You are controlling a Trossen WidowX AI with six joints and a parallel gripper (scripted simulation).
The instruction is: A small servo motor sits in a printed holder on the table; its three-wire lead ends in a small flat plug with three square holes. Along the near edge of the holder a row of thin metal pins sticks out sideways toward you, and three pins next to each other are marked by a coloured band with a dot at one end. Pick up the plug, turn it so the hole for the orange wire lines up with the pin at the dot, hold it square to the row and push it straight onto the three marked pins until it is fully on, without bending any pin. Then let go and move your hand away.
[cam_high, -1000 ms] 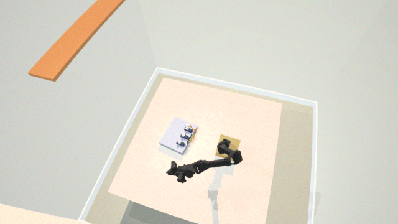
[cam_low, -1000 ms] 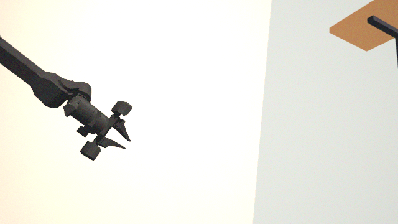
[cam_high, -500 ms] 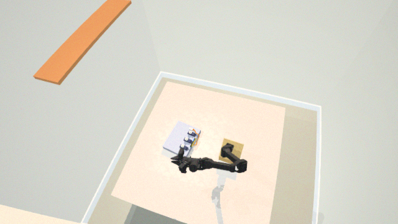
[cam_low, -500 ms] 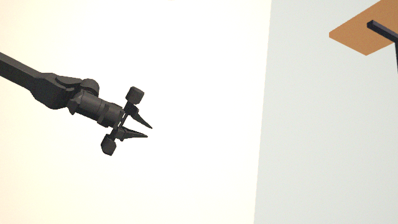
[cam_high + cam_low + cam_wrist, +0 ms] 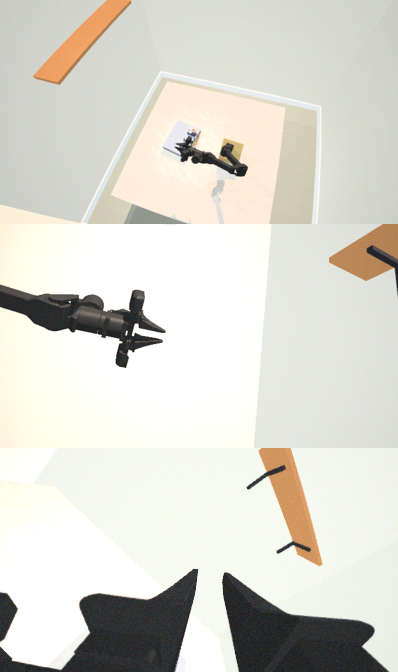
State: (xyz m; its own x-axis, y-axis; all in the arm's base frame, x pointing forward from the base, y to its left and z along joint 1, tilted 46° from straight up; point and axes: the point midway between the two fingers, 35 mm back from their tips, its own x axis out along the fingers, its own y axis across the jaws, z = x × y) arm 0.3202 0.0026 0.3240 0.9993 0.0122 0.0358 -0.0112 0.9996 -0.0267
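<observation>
My gripper tip is 2 cm past the blue band, 22 cm to the left of it and 32 cm above it. Also, from my gripper tip: black pin strip (2 cm behind, 20 cm to the right, 33 cm below); then green band (2 cm behind, 20 cm to the right, 34 cm below).
</observation>
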